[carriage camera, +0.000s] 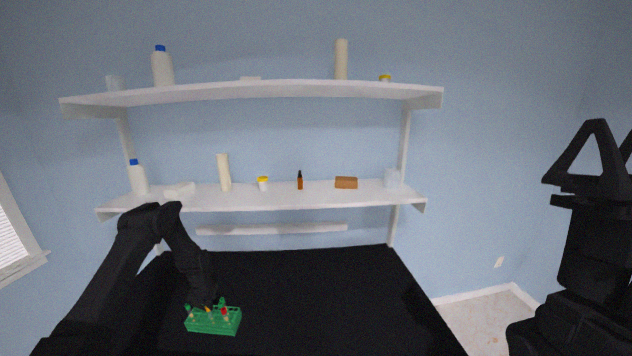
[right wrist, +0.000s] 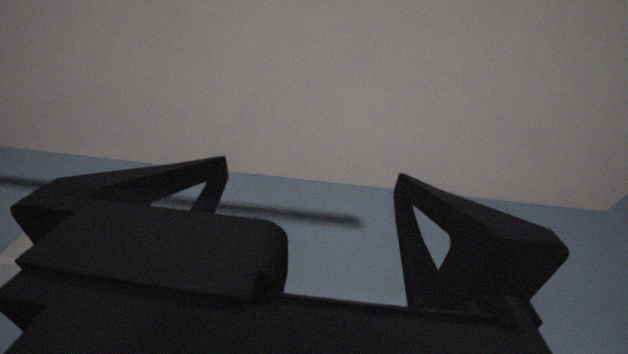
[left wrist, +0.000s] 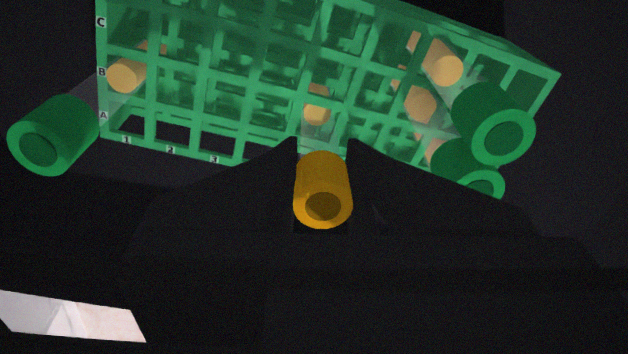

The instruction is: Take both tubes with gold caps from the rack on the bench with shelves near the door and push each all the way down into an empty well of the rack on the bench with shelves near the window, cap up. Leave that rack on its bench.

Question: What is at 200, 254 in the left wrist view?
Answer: My left gripper.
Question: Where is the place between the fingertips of my right gripper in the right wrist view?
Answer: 310, 174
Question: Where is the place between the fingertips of my left gripper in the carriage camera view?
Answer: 209, 309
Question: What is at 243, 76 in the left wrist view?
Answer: A green rack.
